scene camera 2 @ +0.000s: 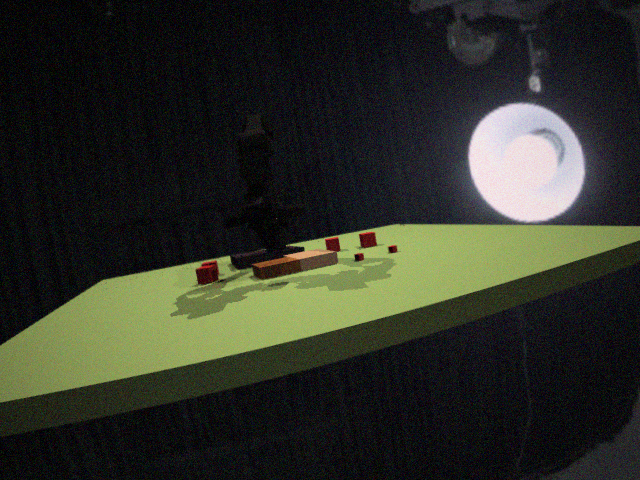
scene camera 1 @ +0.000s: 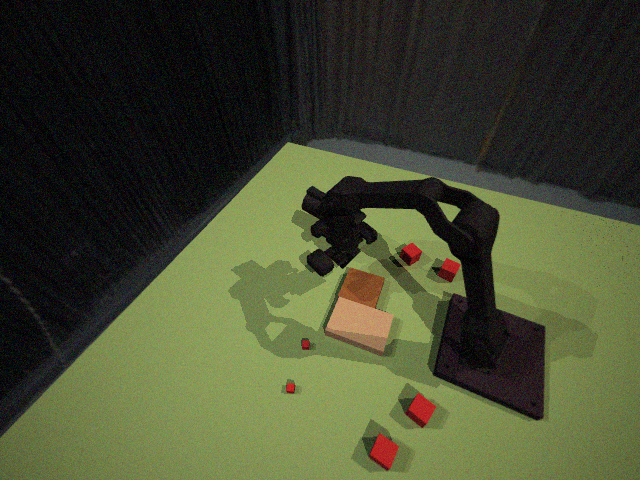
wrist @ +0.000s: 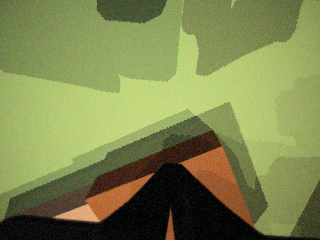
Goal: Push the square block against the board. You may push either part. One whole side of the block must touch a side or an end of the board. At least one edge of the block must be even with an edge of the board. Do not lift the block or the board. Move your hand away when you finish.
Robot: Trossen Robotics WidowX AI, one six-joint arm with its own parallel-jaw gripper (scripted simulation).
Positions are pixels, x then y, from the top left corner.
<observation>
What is my gripper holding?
Nothing.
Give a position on an orange square block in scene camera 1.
359,286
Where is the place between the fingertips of my gripper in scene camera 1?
At 342,267
</observation>
